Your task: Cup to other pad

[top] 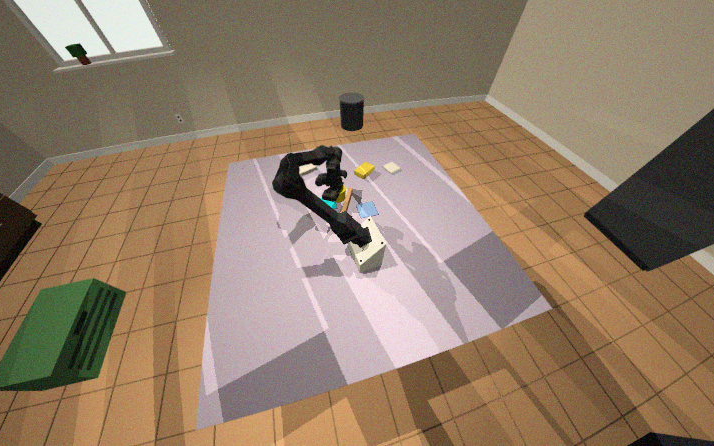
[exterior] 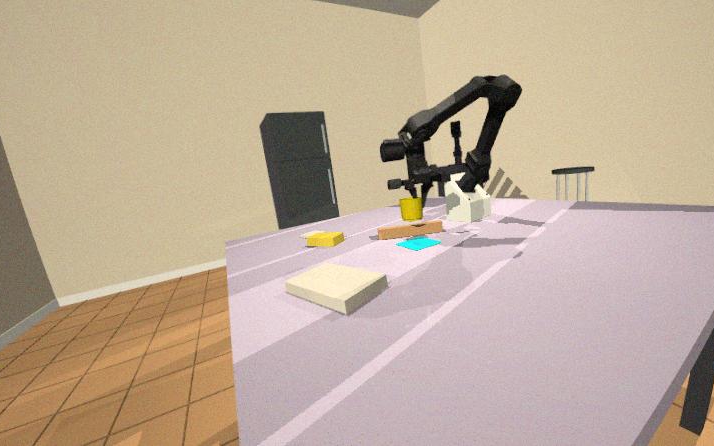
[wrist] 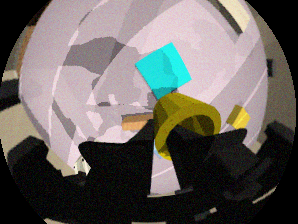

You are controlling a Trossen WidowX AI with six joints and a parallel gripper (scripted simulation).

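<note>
My gripper tip is 10 cm above the teal pad, 6 cm short of it and 5 cm to the right of it. Round my gripper tip: wooden bar (8 cm below, 5 cm to the right, 1 cm ahead); yellow cup (2 cm ahead, 1 cm to the right); light blue pad (15 cm to the right, 10 cm below, 3 cm behind).
</note>
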